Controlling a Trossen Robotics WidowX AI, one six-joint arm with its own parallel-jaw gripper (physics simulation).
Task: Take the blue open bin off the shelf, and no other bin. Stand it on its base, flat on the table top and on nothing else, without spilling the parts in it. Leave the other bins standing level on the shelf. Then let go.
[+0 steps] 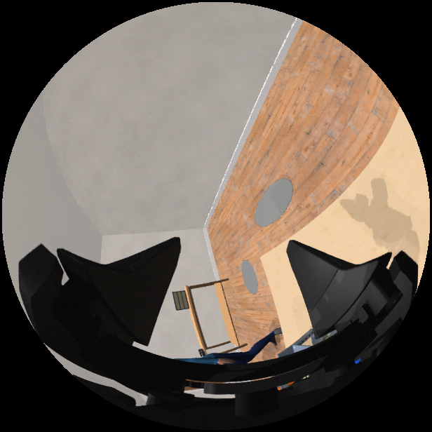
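My gripper (236,245) is open, its two black fingers wide apart with no object between them. The table top (320,260) is the pale surface at the right, with the arm's shadow on it. At the lower right, a grey-blue structure (298,351) shows in part past the gripper's body; I cannot tell whether it is the shelf or a bin. A small bright blue patch (358,360) shows through a gap in the gripper's body, too small to identify. The blue open bin and the parts in it cannot be made out.
A person in dark blue trousers (252,352) shows at the lower middle, beyond the table. A wooden frame (227,312) stands near the far wall. Two grey discs (274,202) (249,276) lie on the plank floor (295,125). Grey walls (145,100) fill the upper left.
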